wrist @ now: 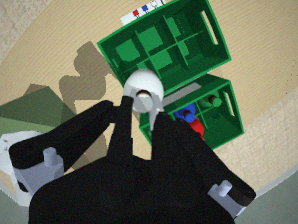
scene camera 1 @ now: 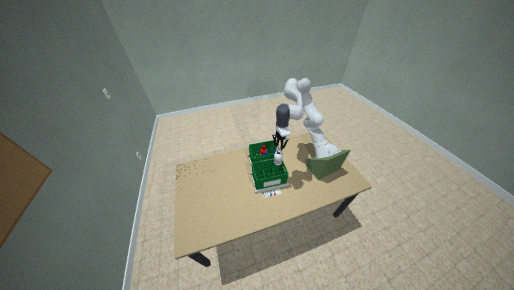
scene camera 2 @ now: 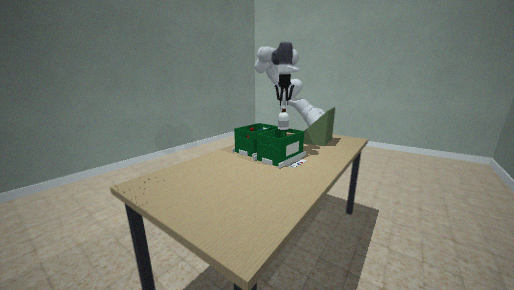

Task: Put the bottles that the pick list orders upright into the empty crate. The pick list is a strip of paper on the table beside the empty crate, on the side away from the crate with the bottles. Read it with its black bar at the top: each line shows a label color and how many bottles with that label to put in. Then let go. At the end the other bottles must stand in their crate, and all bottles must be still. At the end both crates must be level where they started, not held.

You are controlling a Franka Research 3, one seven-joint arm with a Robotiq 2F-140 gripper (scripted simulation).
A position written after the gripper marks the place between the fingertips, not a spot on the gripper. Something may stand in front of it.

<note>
In view: the gripper (wrist: 143, 99), a white-capped bottle (wrist: 146, 83), a crate (scene camera 2: 275, 145) and a crate (wrist: 223, 127).
</note>
